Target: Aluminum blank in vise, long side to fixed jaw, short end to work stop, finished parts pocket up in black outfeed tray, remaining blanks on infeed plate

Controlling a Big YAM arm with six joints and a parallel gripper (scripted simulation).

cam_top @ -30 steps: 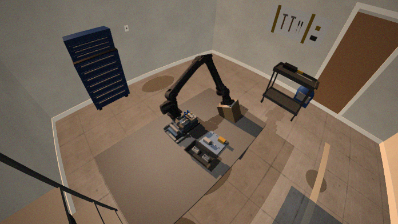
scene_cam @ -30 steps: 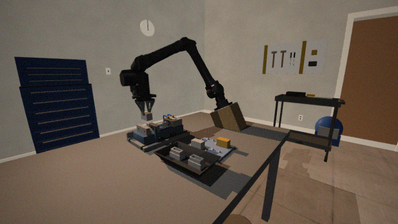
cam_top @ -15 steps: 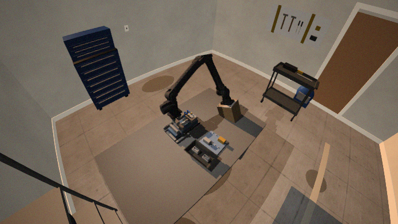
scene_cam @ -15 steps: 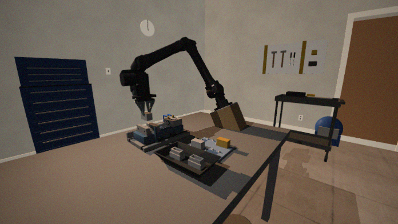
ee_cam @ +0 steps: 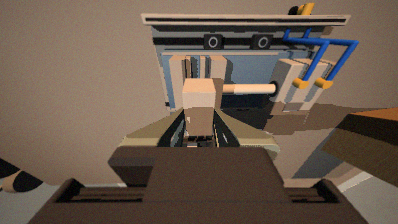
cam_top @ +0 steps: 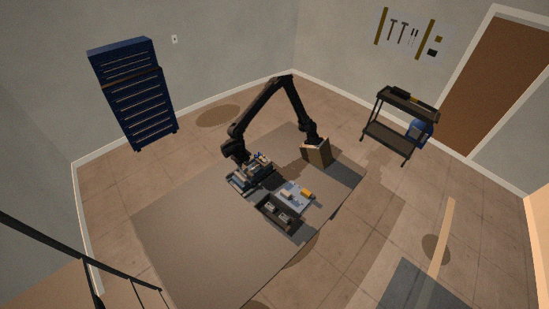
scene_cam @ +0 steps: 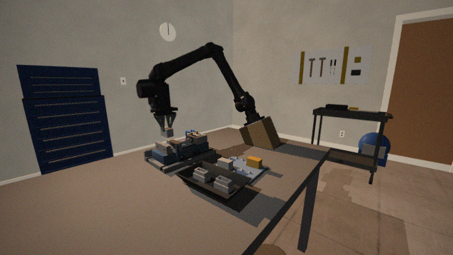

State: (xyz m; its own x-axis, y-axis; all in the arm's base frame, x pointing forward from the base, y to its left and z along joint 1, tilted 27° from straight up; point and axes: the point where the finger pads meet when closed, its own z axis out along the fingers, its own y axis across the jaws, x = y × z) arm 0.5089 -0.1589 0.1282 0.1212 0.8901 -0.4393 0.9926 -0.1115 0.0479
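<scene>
The vise is 12 cm below my hand, 7 cm behind it and 2 cm to the left of it. The rest, counted from my hand: yellow brass blank: 36 cm to the left, 17 cm behind, 13 cm below.
</scene>
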